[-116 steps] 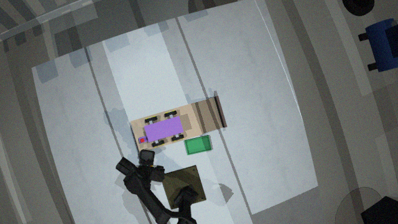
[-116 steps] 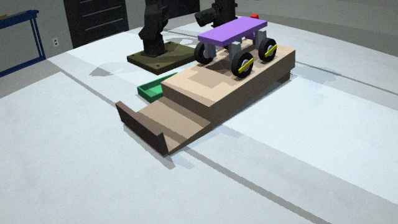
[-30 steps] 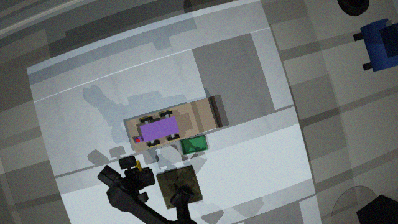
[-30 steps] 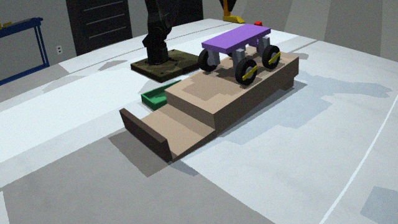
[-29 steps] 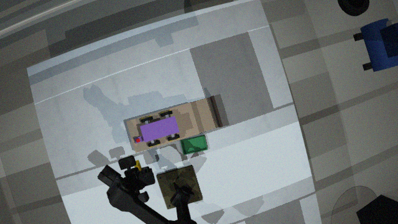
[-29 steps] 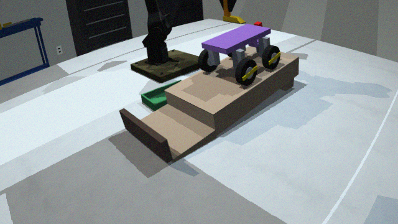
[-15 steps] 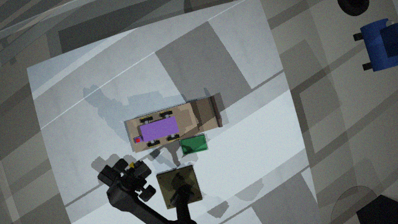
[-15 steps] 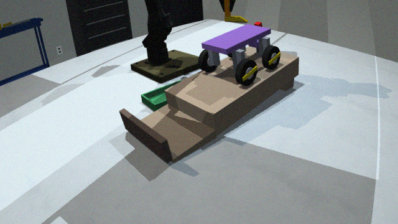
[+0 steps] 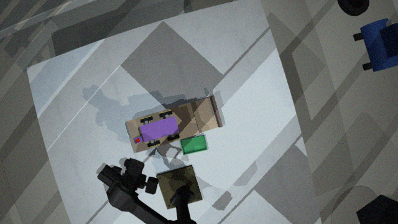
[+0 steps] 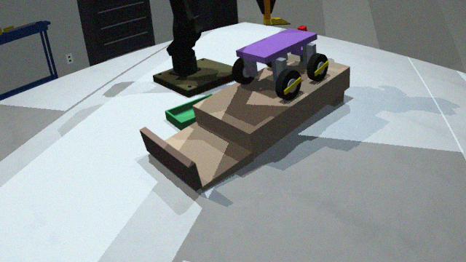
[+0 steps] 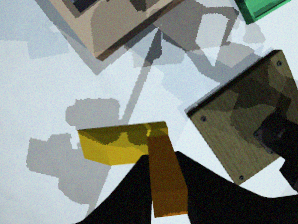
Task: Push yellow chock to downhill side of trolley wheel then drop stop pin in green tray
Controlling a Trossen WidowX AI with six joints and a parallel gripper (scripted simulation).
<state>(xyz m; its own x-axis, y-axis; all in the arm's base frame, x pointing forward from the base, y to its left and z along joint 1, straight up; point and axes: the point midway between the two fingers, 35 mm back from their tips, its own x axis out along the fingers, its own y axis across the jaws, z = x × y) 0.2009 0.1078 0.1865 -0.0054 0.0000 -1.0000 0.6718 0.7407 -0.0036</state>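
Right now my gripper tip is 2 cm short of the yellow chock, 1 cm to the right of it and 1 cm above it. Also, from my gripper tip: red-headed stop pin 13 cm ahead, 5 cm to the right, 5 cm below; tan ramp 17 cm to the right, 13 cm below, 13 cm ahead; purple-decked trolley 16 cm to the right, 13 cm ahead, 6 cm below.
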